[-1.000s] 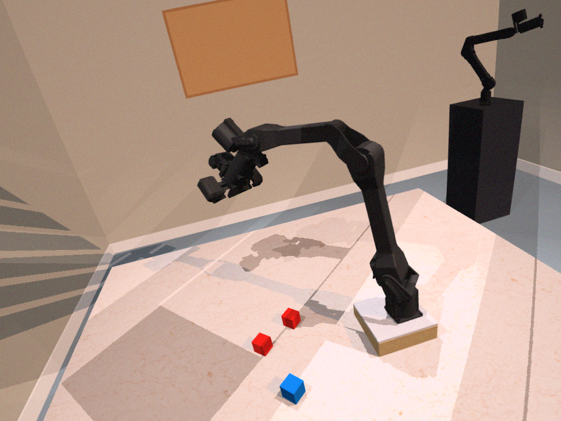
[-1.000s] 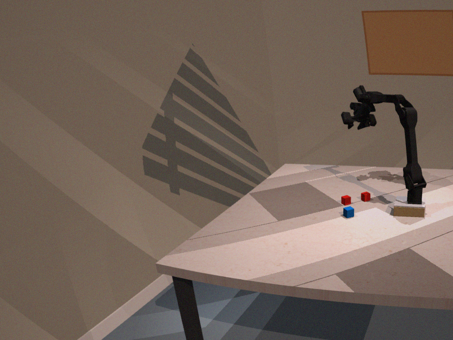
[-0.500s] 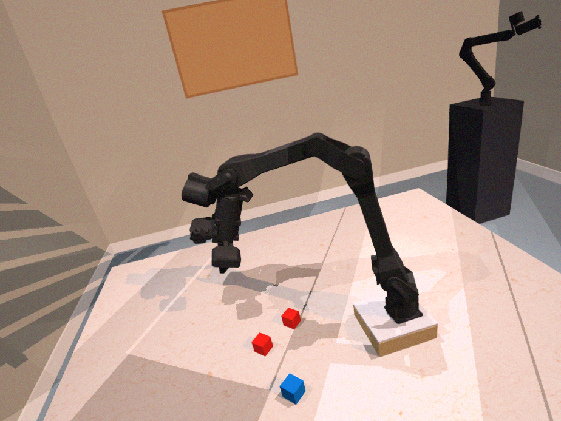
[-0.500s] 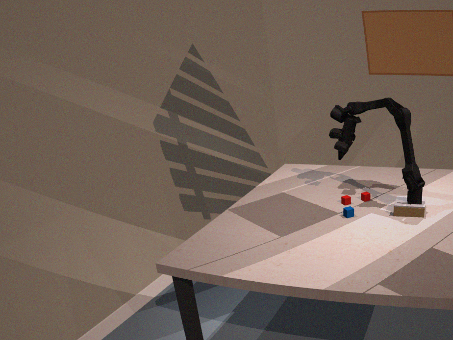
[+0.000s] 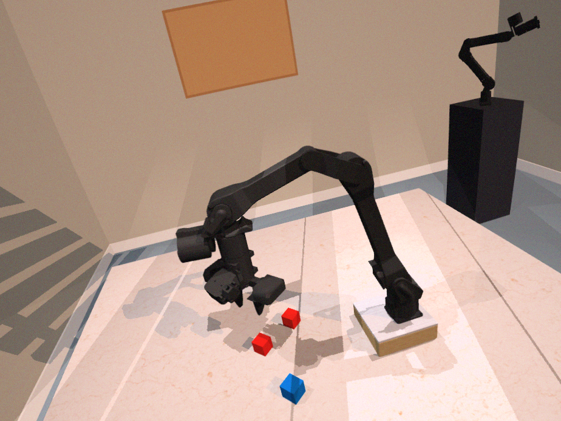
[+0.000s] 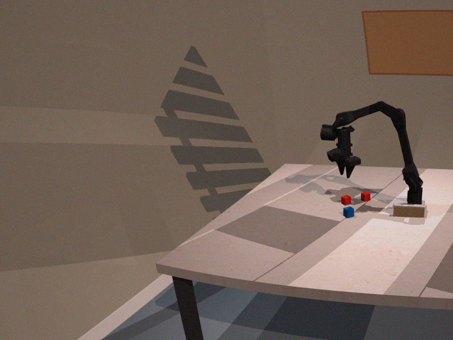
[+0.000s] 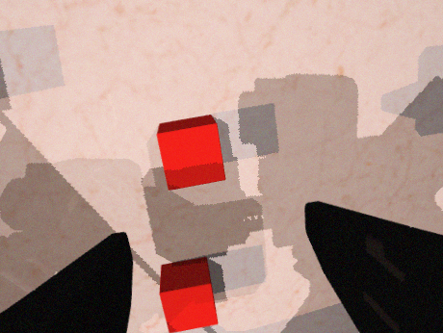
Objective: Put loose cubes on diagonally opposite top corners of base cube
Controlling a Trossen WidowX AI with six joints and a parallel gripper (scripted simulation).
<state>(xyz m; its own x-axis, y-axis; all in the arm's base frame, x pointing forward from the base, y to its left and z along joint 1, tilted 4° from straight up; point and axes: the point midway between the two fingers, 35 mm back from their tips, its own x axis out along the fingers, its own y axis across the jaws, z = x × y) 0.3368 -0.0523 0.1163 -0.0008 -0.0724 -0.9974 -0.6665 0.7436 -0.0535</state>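
Right now the blue cube is 140 mm to the left of my gripper tip, 110 mm below it and 40 mm behind it.
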